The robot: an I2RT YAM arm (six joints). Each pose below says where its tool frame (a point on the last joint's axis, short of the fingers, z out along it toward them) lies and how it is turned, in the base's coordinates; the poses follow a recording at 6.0 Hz.
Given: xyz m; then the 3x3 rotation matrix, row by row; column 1 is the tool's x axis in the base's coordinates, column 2 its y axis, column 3 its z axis. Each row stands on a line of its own.
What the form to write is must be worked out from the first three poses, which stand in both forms.
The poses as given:
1:
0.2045 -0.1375 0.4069
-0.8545 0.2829 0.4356
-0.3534 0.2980 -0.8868
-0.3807 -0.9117 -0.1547
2:
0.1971 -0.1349 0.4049
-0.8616 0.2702 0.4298
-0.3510 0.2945 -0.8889
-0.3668 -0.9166 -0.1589
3:
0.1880 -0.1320 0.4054
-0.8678 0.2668 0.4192
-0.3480 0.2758 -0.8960
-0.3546 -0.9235 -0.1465
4:
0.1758 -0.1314 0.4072
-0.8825 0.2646 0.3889
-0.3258 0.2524 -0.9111
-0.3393 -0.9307 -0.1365
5:
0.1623 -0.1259 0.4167
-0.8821 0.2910 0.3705
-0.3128 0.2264 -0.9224
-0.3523 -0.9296 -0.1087
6:
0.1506 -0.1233 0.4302
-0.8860 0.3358 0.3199
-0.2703 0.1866 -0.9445
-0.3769 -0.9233 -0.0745
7:
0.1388 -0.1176 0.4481
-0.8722 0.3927 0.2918
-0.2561 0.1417 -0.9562
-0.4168 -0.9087 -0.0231
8:
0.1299 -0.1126 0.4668
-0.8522 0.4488 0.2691
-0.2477 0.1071 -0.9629
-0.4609 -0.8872 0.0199
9:
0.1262 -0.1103 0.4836
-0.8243 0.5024 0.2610
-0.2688 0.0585 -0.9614
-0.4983 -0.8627 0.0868
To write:
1: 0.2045 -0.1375 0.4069 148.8 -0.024 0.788 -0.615
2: 0.1971 -0.1349 0.4049 149.7 -0.028 0.788 -0.615
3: 0.1880 -0.1320 0.4054 150.4 -0.028 0.783 -0.622
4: 0.1758 -0.1314 0.4072 152.0 -0.021 0.777 -0.630
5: 0.1623 -0.1259 0.4167 151.9 -0.008 0.767 -0.641
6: 0.1506 -0.1233 0.4302 152.5 0.023 0.754 -0.656
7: 0.1388 -0.1176 0.4481 151.3 0.049 0.737 -0.674
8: 0.1299 -0.1126 0.4668 149.6 0.075 0.722 -0.688
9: 0.1262 -0.1103 0.4836 147.1 0.091 0.699 -0.710
